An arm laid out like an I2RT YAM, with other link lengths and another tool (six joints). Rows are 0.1 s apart.
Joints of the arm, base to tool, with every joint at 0 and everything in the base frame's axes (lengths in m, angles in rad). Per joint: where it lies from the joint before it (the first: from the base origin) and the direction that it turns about. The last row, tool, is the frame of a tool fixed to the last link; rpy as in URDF.
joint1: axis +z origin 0 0 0.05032
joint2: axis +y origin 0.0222 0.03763 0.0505
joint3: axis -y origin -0.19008 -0.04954 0
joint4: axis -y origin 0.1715 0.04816 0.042
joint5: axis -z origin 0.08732 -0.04 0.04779
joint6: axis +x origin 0.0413 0 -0.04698
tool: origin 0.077 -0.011 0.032 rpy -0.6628 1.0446 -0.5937
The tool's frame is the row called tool.
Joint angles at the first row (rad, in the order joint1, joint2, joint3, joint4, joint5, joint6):
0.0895 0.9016 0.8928 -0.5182 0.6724 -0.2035
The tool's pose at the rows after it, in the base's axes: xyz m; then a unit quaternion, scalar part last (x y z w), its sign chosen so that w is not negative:
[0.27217 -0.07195 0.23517 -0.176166 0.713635 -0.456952 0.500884]
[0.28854 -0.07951 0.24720 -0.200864 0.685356 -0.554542 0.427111]
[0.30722 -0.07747 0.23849 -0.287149 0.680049 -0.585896 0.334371]
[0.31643 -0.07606 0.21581 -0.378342 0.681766 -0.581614 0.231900]
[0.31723 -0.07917 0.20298 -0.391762 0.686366 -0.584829 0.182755]
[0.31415 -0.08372 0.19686 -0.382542 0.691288 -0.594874 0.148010]
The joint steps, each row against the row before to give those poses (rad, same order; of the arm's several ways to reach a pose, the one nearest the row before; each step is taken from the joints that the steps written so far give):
0.0000 0.1679 0.0256 0.1625 0.2220 -0.1286
-0.0001 0.1278 0.0004 0.2563 0.1998 -0.2533
0.0001 0.1014 0.0000 0.1515 0.0581 -0.2990
0.0000 0.0649 0.0000 0.0049 0.0259 -0.2175
0.0000 0.0477 -0.0004 0.0001 0.0542 -0.0404
-0.0012 0.0309 0.0000 -0.0028 0.0663 0.0000

